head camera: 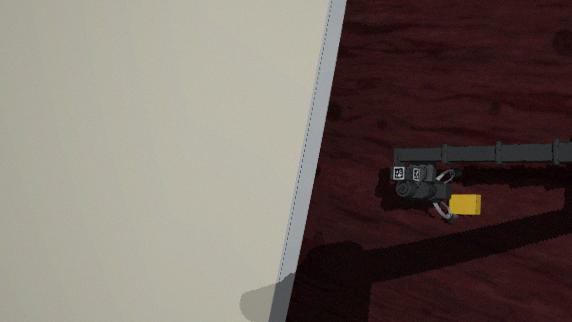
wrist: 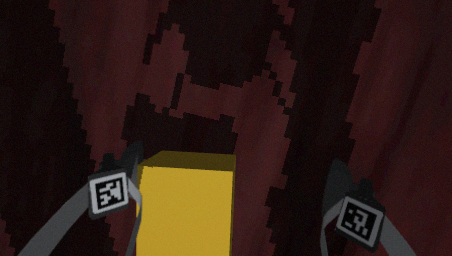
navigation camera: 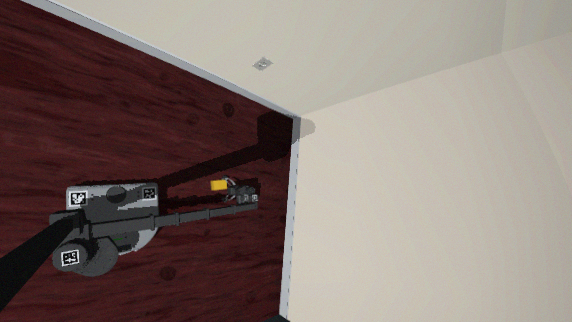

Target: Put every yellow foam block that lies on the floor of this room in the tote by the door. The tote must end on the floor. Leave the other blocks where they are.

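Seen in the pictures: gripper, fingertip midpoint: (head camera: 456, 194) (navigation camera: 223, 188); robot's base, origin of the base link: (navigation camera: 116, 193).
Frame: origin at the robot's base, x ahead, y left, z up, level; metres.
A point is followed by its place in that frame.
A yellow foam block (head camera: 465, 204) {y -0.538, x 0.013, z 0.045 m} (navigation camera: 218, 185) {y -0.535, x 0.010, z 0.045 m} (wrist: 185, 212) lies on the dark red wooden floor. My gripper (head camera: 453, 195) {y -0.585, x -0.016, z 0.009 m} (navigation camera: 227, 189) {y -0.585, x -0.016, z 0.009 m} (wrist: 236, 168) {y -0.585, x -0.016, z 0.009 m} is open and low over the floor at the block's wall-side end. In the wrist view the block reaches in between the fingers, close beside the left finger, with a wide gap to the right finger. Whether the left finger touches it I cannot tell. The block's near end is cut off by the lower edge of the wrist view. The tote and the door do not show in these views.
A pale wall (head camera: 150, 150) {y -1.213, x -0.088, z 0.720 m} (navigation camera: 425, 200) {y -1.206, x -0.122, z 1.040 m} with a grey skirting (head camera: 314, 125) {y -1.169, x -0.260, z 0.058 m} (navigation camera: 291, 200) {y -1.185, x -0.165, z 0.050 m} stands beyond the gripper. Another wall with a socket (navigation camera: 262, 63) {y -0.649, x 0.708, z 0.411 m} meets it at a corner. My telescoping arm (head camera: 470, 153) {y -0.407, x -0.105, z 0.357 m} (navigation camera: 192, 217) {y -0.268, x -0.108, z 0.359 m} stretches from my base (navigation camera: 112, 200) {y 0.015, x -0.019, z 0.175 m} beside the block.
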